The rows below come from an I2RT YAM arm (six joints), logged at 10 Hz.
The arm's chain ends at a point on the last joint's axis. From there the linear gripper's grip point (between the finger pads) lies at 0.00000 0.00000 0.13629 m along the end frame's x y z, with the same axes.
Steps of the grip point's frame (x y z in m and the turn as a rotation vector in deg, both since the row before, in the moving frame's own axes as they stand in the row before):
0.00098 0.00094 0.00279 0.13 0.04 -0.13
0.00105 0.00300 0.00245 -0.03 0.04 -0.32
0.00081 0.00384 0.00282 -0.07 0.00 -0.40
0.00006 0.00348 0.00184 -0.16 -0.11 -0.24
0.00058 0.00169 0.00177 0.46 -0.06 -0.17
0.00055 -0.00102 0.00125 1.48 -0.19 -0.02
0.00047 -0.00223 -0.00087 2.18 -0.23 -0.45
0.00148 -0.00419 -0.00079 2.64 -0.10 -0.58
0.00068 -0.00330 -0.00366 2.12 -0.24 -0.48
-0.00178 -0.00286 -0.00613 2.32 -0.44 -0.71
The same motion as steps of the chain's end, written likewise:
0.00089 0.00125 0.00279 0.13 0.04 -0.13
0.00095 0.00293 0.00245 -0.03 0.04 -0.32
0.00081 0.00367 0.00282 -0.07 0.00 -0.40
0.00032 0.00310 0.00184 -0.16 -0.11 -0.24
0.00072 0.00278 0.00177 0.46 -0.06 -0.17
0.00100 0.00250 0.00130 1.48 -0.19 -0.02
0.00104 0.00295 -0.00077 2.18 -0.23 -0.45
0.00175 0.00209 -0.00065 2.64 -0.10 -0.58
0.00127 0.00174 -0.00357 2.12 -0.24 -0.48
-0.00070 0.00265 -0.00601 2.32 -0.44 -0.71

